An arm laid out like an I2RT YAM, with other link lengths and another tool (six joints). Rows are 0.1 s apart.
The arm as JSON. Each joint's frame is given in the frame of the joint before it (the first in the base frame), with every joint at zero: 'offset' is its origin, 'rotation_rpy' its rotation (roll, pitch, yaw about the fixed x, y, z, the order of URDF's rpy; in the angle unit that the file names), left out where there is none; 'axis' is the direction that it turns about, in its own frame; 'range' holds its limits. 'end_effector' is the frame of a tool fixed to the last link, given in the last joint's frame.
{
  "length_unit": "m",
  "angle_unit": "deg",
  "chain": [
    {
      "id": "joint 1",
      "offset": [
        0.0,
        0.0,
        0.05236
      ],
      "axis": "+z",
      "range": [
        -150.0,
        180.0
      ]
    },
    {
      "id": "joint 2",
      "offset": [
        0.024,
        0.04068,
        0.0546
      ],
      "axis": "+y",
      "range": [
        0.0,
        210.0
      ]
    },
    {
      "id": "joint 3",
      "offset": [
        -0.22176,
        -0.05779,
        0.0
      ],
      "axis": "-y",
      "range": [
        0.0,
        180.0
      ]
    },
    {
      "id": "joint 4",
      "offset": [
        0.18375,
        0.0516,
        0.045
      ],
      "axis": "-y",
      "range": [
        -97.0,
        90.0
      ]
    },
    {
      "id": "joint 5",
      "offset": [
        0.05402,
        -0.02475,
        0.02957
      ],
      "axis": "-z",
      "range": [
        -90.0,
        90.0
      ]
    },
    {
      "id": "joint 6",
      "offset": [
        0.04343,
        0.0,
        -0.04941
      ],
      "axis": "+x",
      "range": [
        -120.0,
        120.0
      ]
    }
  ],
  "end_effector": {
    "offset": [
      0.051,
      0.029,
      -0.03
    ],
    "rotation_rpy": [
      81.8,
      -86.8,
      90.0
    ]
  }
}
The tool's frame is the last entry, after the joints.
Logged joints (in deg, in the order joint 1, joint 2, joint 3, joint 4, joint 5, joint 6), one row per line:
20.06 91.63 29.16 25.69 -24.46 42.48
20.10 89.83 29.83 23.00 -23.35 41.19
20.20 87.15 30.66 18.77 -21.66 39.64
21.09 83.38 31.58 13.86 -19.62 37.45
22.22 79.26 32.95 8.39 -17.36 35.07
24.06 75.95 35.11 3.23 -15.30 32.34
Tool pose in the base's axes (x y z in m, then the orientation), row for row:
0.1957 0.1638 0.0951 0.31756 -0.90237 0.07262 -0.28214
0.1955 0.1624 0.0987 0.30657 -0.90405 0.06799 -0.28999
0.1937 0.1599 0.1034 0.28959 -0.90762 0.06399 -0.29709
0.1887 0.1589 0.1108 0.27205 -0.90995 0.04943 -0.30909
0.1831 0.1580 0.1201 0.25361 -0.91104 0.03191 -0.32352
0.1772 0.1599 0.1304 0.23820 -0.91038 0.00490 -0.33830
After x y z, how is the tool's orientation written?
As a quaternion, w x y z.
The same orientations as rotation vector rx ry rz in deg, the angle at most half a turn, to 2 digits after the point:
-136.05 10.95 -42.54
-137.05 10.31 -43.96
-138.76 9.78 -45.42
-140.36 7.62 -47.68
-141.86 4.97 -50.37
-142.89 0.77 -53.10

